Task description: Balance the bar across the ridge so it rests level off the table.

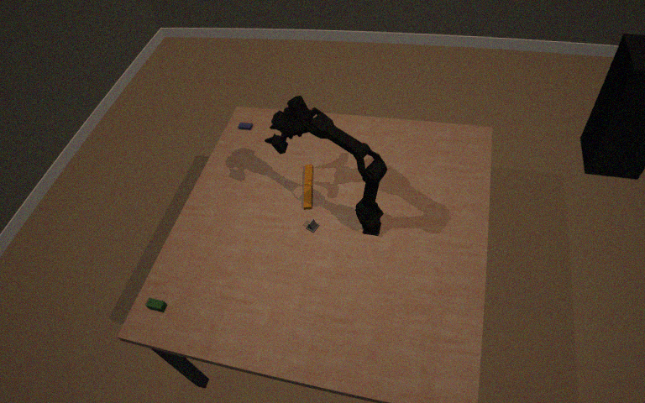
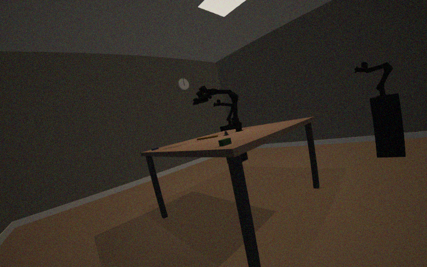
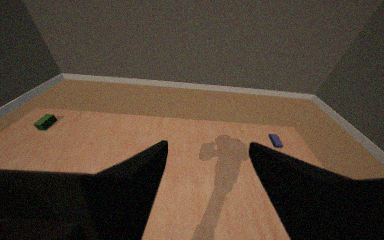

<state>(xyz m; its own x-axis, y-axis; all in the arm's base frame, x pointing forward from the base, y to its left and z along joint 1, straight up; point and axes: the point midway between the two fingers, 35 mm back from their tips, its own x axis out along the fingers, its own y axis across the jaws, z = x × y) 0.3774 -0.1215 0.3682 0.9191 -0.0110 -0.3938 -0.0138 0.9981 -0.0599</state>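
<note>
My gripper tip is now 350 mm above the orange bar, 100 mm past it and 40 mm to the left of it. Also, from my gripper tip: green block 620 mm to the left, 340 mm below, 330 mm ahead; then blue block 380 mm to the right, 350 mm below, 330 mm ahead.
</note>
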